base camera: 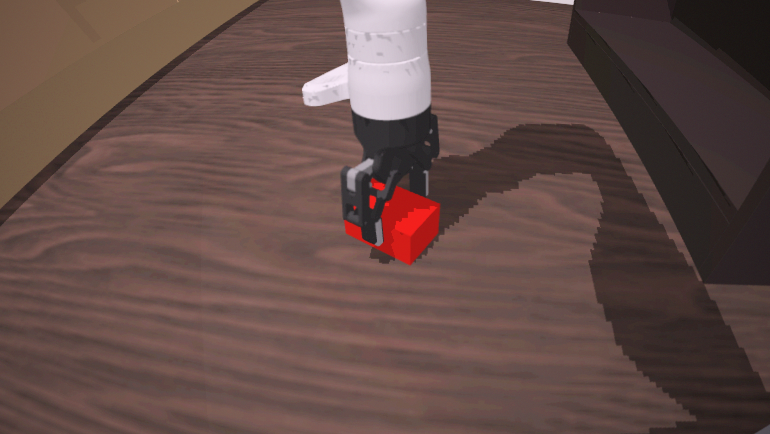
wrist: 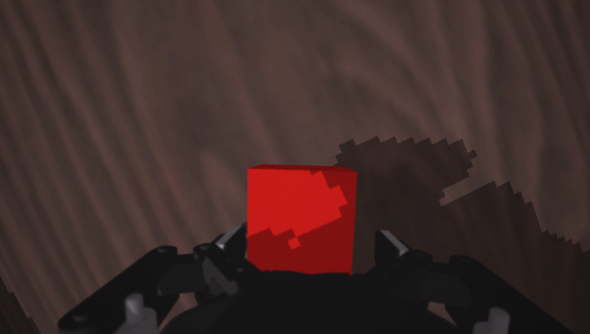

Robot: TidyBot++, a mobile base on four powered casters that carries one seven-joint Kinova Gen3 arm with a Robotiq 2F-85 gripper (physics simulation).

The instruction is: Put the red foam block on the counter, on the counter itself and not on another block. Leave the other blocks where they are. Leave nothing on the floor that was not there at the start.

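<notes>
The red foam block [base camera: 423,223] [wrist: 297,200] lies flat on the wood-grain floor [base camera: 242,323] [wrist: 150,100]. My gripper [base camera: 401,214] [wrist: 309,243] is open and points down over the block, with its fingers lowered on either side of it. In the wrist view the left finger is close beside the block, and whether it touches cannot be told; a gap shows between the block and the right finger. The near finger hides part of the block in the base view, and the gripper's body hides its lower end in the wrist view. The counter cannot be made out in either view.
A dark cabinet-like structure [base camera: 647,140] with a low ledge runs along the right side of the base view. A tan panel [base camera: 80,97] runs along the left. The arm's shadow falls across the floor to the right of the block.
</notes>
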